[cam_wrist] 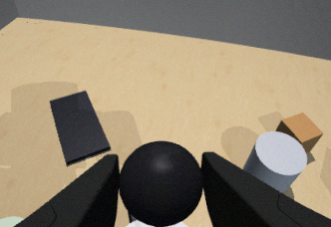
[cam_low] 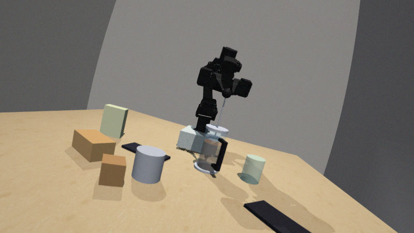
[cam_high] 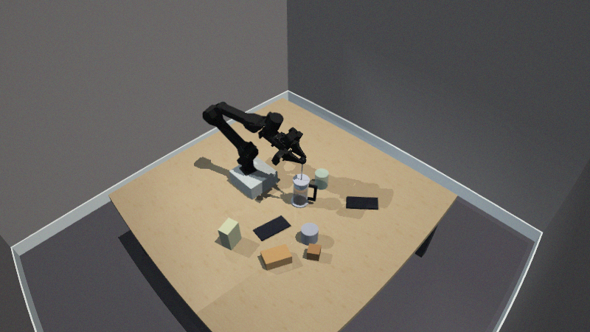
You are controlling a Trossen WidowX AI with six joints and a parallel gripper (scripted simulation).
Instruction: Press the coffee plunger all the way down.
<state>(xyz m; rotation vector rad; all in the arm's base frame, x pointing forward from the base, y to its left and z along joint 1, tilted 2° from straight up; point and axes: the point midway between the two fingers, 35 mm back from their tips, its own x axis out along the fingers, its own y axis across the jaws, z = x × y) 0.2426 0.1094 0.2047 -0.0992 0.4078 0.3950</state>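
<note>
The glass coffee press lies 10 mm to the left of my gripper tip and 130 mm below it. From my gripper tip the other things lie so: pale green cylinder 40 mm behind, 140 mm to the left, 220 mm below.
</note>
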